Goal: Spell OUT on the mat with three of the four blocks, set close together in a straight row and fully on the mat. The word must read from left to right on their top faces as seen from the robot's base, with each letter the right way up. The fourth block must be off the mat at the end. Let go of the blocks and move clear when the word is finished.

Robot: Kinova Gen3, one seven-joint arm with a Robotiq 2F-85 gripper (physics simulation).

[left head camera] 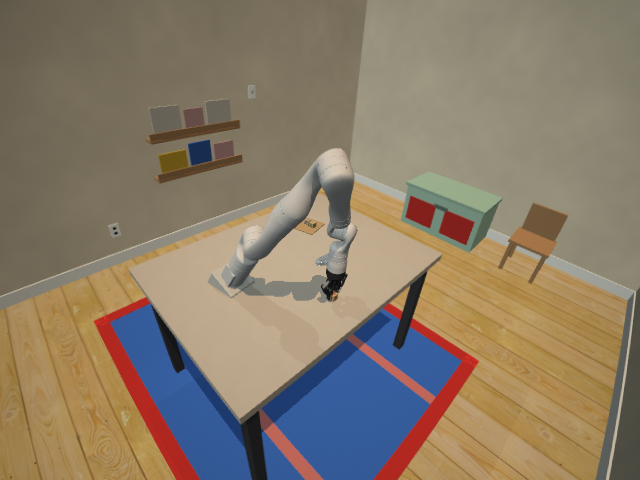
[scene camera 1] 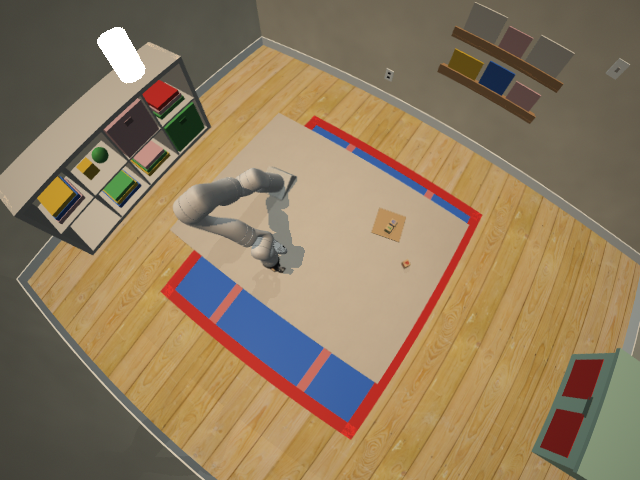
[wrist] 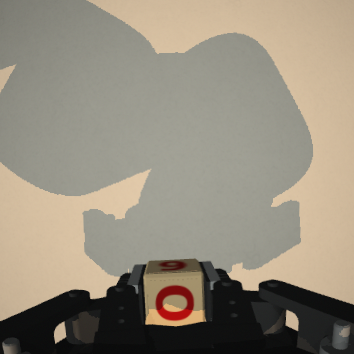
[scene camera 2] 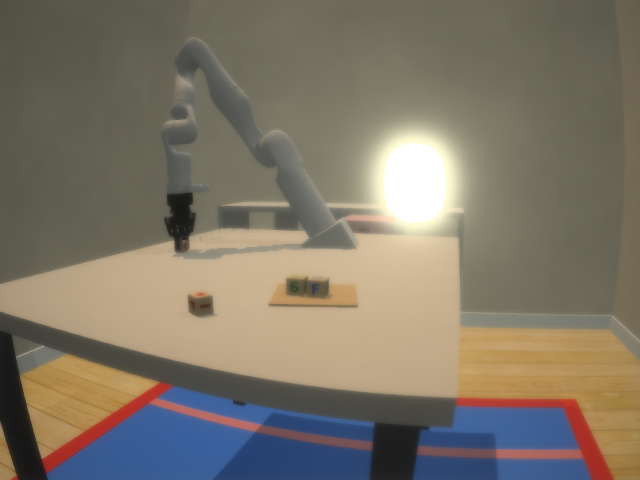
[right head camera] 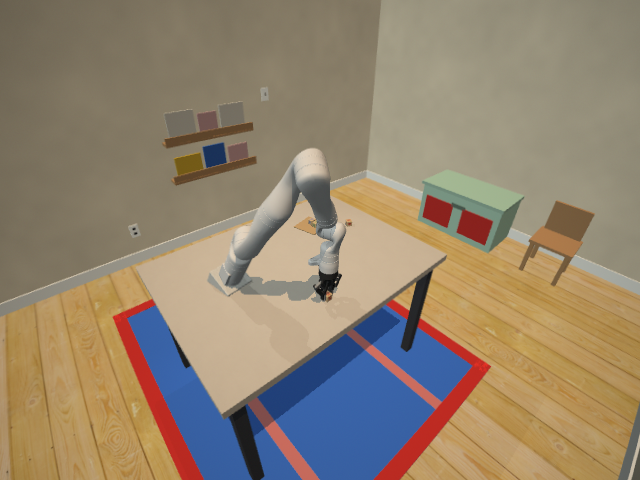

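Observation:
My gripper (wrist: 172,278) (scene camera 2: 181,248) is shut on the O block (wrist: 150,301) (right head camera: 328,296) (left head camera: 334,296), low at the table top. A red O shows on the block's top and a red mark like a 9 or 6 on one side. In scene camera 2, a block with a green 6 on its side (scene camera 2: 296,285) and a block with a blue F on its side (scene camera 2: 318,287) stand close together on the mat (scene camera 2: 343,297) (scene camera 1: 379,217). A block with red marks (scene camera 2: 200,303) (scene camera 1: 405,264) (right head camera: 348,222) stands on the table off the mat. The top letters of these three are too small to read.
The table (scene camera 1: 336,289) (scene camera 2: 248,330) bears the arm's base, which stands between the gripper and the wall with the picture ledges in the left head view. A bookshelf (scene camera 1: 77,116) with a lit lamp, a green cabinet (left head camera: 454,192) and a chair (left head camera: 545,222) stand away from the table.

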